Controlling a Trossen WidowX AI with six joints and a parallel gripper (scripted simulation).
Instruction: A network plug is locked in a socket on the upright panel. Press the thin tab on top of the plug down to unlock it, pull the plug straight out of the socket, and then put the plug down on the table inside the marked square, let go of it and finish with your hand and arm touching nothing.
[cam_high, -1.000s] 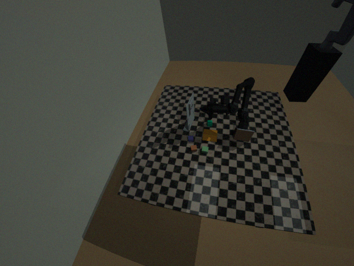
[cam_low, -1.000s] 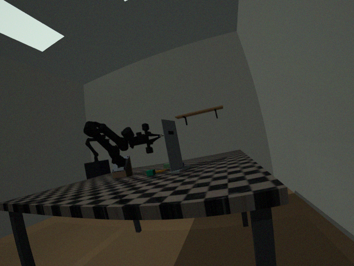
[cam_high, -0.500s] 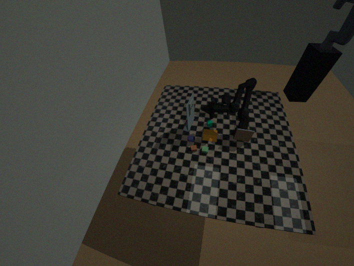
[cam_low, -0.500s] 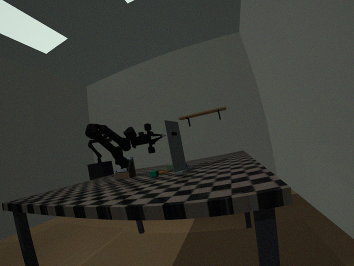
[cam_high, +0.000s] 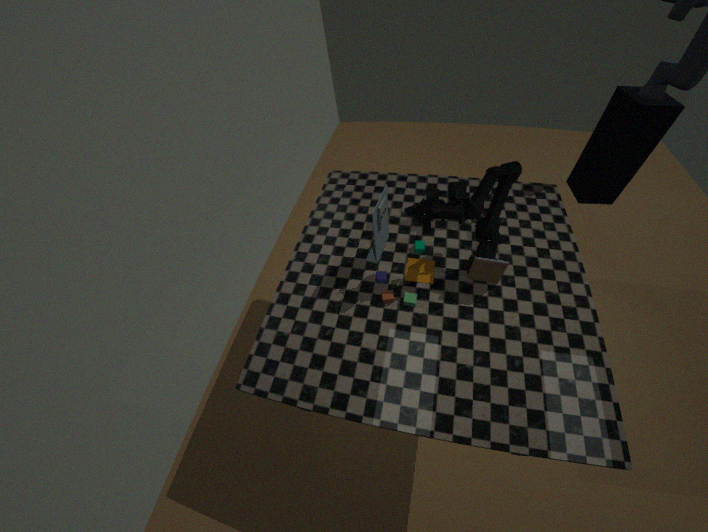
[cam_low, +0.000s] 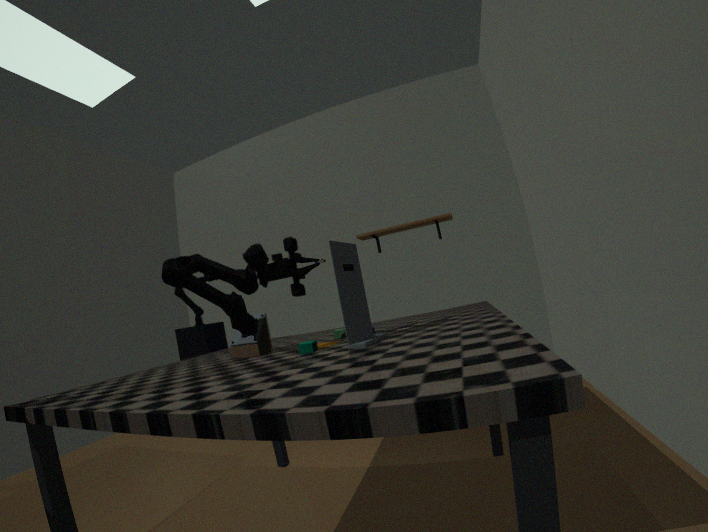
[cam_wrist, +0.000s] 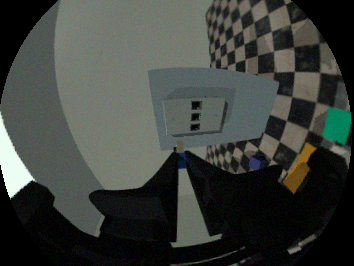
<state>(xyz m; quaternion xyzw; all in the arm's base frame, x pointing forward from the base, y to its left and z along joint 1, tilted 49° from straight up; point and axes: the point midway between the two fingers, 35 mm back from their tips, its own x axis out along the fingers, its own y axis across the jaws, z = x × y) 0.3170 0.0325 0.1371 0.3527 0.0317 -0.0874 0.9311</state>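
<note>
The orange marked square is 270 mm below my gripper tip, 80 mm to the left of it and 70 mm behind it. From my gripper tip the other things lie so: purple cube 260 mm below, 130 mm to the left, 90 mm ahead; then grey upright panel 130 mm below, 100 mm ahead, 30 mm to the right; then network plug right at my gripper tip.
</note>
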